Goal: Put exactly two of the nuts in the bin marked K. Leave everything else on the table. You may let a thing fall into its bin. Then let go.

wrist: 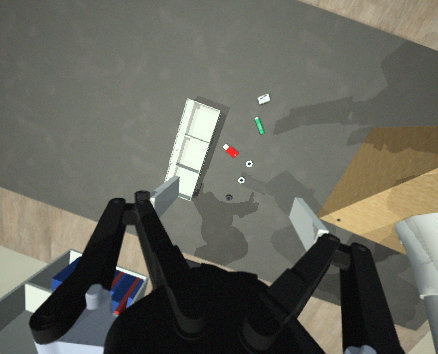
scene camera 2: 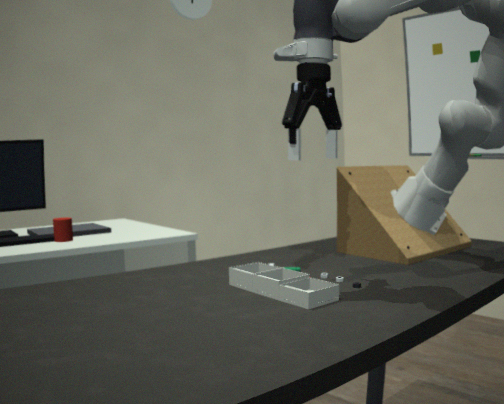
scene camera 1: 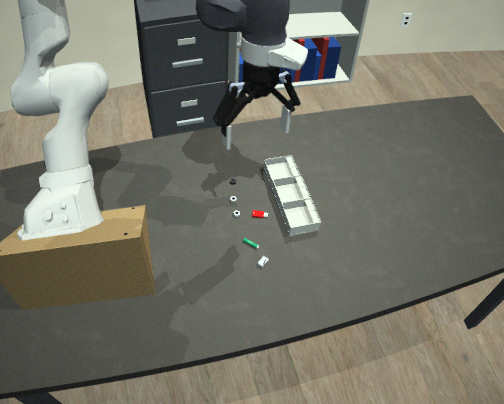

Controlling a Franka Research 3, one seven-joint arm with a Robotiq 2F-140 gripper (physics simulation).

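Note:
Two pale nuts point(scene camera 1: 233, 199) point(scene camera 1: 236, 213) lie on the table beside the bins; they also show in the wrist view, one nut point(wrist: 249, 163) and the other nut point(wrist: 241, 180). A dark nut point(scene camera 1: 233, 181) point(scene camera 2: 356, 285) point(wrist: 229, 197) lies in line with them. A white three-compartment bin tray point(scene camera 1: 305, 230) point(scene camera 2: 265, 290) point(wrist: 173, 145) stands beside them; its compartments look empty, and no letter K can be read. My gripper point(scene camera 1: 257, 131) point(scene camera 2: 313, 146) point(wrist: 234, 196) is open and empty, high above the table near the dark-nut end of the tray.
A red-and-white USB stick point(scene camera 1: 259, 214) point(wrist: 230, 150) lies between nuts and tray. A green cylinder point(scene camera 1: 251, 243) point(wrist: 259, 126) and a small white block point(scene camera 1: 263, 261) point(wrist: 263, 99) lie farther along. The wooden robot base point(scene camera 1: 100, 260) point(scene camera 2: 370, 220) stands on the table.

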